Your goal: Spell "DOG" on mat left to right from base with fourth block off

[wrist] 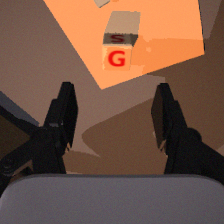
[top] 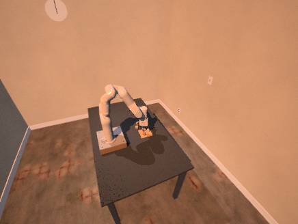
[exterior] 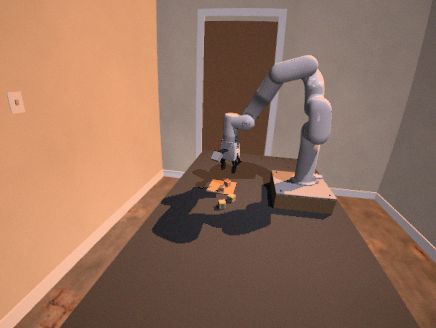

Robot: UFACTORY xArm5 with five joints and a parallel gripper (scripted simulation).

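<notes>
The orange mat is 110 mm below my hand, 30 mm ahead of it and 10 mm to the left of it.
</notes>
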